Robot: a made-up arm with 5 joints. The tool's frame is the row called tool.
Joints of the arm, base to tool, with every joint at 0 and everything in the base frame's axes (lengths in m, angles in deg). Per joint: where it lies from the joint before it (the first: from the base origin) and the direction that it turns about. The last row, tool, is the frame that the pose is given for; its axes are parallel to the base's.
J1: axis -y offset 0 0 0.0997
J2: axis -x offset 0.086 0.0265 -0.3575
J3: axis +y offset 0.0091 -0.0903 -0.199
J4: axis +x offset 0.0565 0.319 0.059
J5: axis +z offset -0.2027 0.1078 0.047
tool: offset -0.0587 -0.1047 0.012
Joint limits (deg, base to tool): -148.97..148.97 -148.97..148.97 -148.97..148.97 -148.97..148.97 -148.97..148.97
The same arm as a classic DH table. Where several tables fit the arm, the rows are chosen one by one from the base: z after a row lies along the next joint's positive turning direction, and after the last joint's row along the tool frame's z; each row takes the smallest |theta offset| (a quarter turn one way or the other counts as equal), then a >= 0, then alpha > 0; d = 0 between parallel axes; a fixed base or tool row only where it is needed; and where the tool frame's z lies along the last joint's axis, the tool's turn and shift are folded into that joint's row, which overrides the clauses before.
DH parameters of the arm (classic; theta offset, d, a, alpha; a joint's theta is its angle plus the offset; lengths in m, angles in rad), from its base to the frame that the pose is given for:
base (fixed): 0 0.0997 0 1.5708
J1: -1.5708 -0.0265 0.3575 1.5708
J2: 0 -0.0951 0.199 1.5708
J3: 0 0.2287 -0.059 1.5708
J4: 1.5708 -0.1462 0.1078 -1.5708
J5: -0.511 0 -0.12 0
tool (fixed): -1.0598 0.059 0 0
Joint limits (rad, base to tool): -2.6..2.6 -2.6..2.6 -2.6..2.6 -2.6..2.6 -2.6..2.6

